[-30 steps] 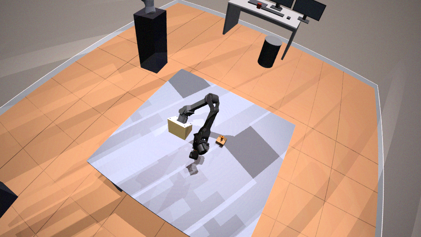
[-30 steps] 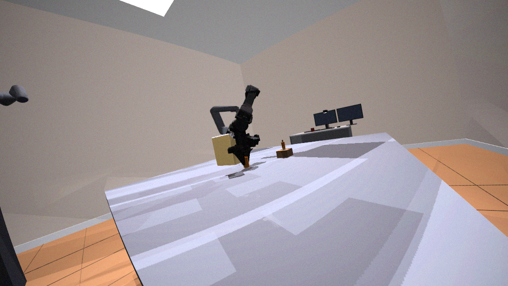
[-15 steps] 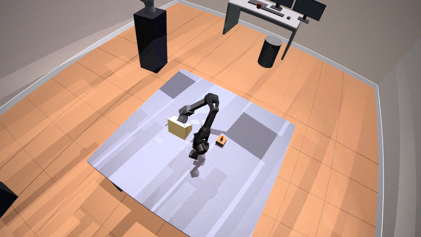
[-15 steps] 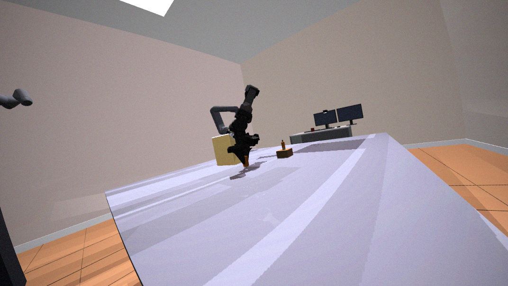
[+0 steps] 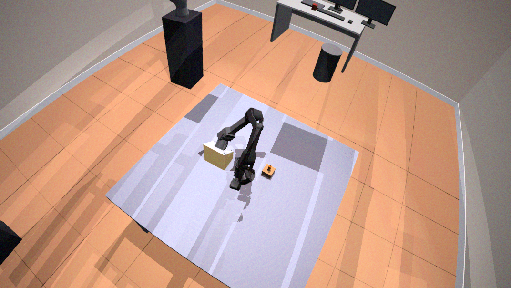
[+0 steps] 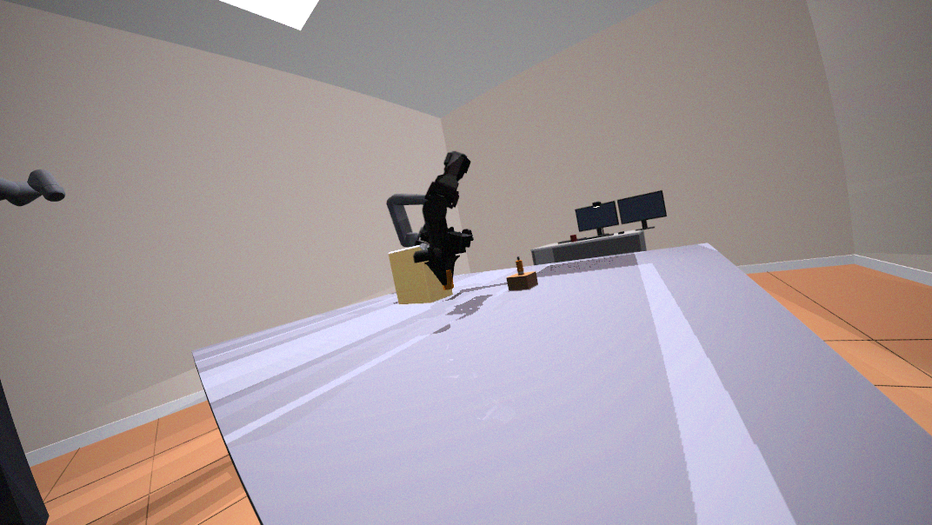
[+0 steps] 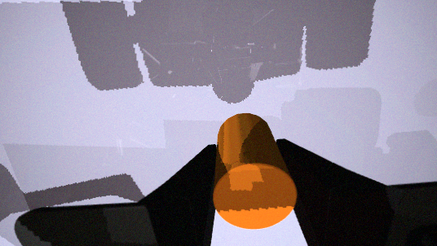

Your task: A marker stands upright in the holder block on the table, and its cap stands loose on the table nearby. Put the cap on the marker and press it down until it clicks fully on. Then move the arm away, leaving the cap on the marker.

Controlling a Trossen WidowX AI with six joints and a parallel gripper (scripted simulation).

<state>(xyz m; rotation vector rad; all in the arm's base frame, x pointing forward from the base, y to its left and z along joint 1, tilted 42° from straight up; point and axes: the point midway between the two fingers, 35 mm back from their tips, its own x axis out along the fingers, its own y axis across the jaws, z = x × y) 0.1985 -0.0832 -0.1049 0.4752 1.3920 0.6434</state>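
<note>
The holder block is 18 cm to the left of my gripper tip, 14 cm ahead of it and 4 cm below it. Round my gripper tip: orange cap (1 cm above).
</note>
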